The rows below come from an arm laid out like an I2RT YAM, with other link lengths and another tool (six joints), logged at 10 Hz.
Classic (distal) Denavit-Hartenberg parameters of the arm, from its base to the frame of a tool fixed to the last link. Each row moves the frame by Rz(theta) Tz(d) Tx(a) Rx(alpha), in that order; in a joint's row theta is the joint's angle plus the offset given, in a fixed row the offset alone. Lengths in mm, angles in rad.
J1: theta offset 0; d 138; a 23; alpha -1.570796
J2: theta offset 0; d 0; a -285.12; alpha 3.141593
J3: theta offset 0.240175; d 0; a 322.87; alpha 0
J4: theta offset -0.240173; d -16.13; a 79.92; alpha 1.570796
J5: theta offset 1.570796; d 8.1; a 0; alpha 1.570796
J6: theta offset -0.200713; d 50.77; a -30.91; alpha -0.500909
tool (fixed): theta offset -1.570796; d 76.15; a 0; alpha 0
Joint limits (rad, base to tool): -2.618..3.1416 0..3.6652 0..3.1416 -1.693..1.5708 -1.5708..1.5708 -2.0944..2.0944
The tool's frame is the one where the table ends.
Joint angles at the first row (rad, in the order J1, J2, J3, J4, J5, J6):
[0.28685, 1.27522, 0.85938, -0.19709, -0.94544, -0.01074]
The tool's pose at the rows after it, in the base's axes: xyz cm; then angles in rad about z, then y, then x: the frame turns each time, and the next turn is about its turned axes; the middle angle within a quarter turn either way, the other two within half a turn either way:
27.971, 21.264, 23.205, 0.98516, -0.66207, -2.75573
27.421, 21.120, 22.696, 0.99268, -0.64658, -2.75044
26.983, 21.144, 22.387, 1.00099, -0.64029, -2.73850
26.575, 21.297, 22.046, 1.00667, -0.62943, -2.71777
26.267, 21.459, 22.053, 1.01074, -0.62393, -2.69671
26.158, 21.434, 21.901, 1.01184, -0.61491, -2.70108
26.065, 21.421, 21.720, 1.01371, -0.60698, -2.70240
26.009, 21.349, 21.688, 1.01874, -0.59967, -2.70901
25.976, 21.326, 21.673, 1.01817, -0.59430, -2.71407
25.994, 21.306, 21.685, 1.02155, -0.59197, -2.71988
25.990, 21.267, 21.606, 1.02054, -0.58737, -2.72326
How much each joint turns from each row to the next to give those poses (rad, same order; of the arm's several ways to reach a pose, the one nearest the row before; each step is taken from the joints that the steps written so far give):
[0.00001, -0.00795, -0.01780, -0.02122, -0.01171, -0.01717]
[0.00152, -0.00558, -0.01163, -0.02418, -0.00313, -0.01916]
[0.00355, -0.00075, -0.00771, -0.01134, -0.01125, -0.00890]
[0.00689, 0.00679, -0.00310, -0.01353, -0.01209, -0.00520]
[0.00566, 0.00517, 0.00374, -0.01395, -0.01428, -0.00015]
[0.00209, -0.00124, -0.00086, -0.01105, 0.00836, -0.00728]
[0.00174, 0.00143, -0.00062, -0.00925, 0.00452, -0.00716]
[0.00019, 0.00007, 0.00425, -0.01698, 0.00533, -0.01296]
[0.00112, -0.00225, 0.00080, -0.00684, 0.00790, -0.00294]
[0.00033, 0.00037, 0.00301, -0.00648, 0.00375, -0.00632]
[0.00001, -0.00040, -0.00037, -0.00403, 0.00566, -0.00286]

